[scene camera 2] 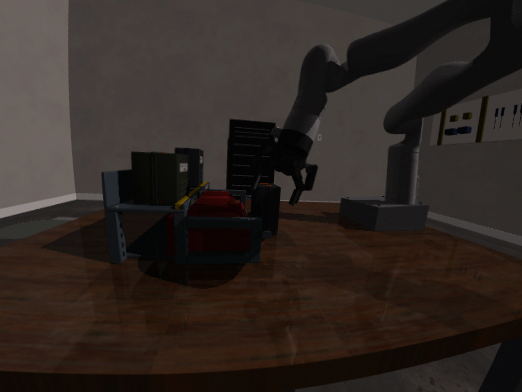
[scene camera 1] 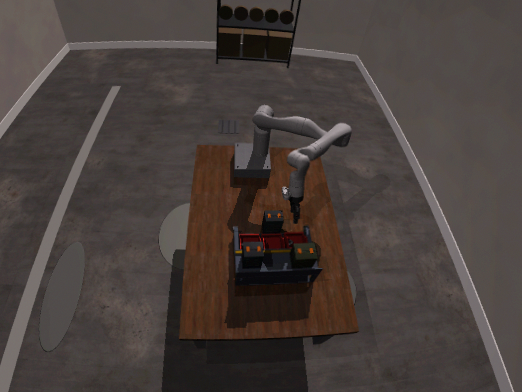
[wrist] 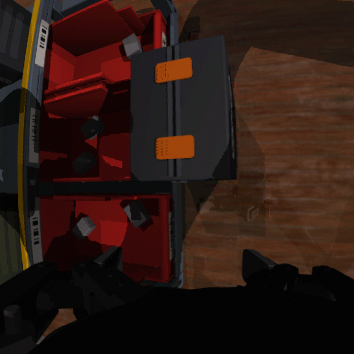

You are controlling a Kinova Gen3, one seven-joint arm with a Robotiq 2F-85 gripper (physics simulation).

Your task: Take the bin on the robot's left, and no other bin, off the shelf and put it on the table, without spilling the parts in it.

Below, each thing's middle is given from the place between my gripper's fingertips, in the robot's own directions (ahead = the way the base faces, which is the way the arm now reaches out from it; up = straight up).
The dark bin (scene camera 2: 265,201) lies 10 cm to the right of my hand and 5 cm below it.
